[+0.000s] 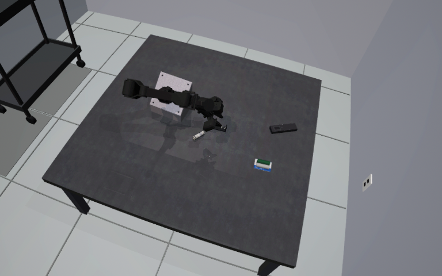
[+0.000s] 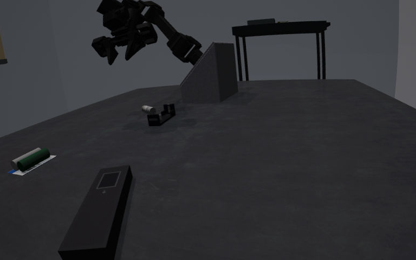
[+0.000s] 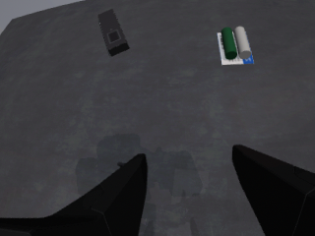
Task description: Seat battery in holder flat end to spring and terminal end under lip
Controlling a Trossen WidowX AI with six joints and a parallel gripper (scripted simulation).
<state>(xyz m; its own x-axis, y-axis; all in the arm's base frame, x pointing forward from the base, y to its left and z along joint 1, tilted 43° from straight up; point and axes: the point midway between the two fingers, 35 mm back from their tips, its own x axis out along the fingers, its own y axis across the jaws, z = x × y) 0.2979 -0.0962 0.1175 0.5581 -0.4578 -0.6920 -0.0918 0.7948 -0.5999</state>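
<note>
Now: gripper tip 12 cm past the battery and 16 cm above it. The rest, counted from my gripper tip: black remote: 35 cm ahead, 18 cm to the left, 16 cm below; white card: 26 cm ahead, 9 cm to the right, 16 cm below.
</note>
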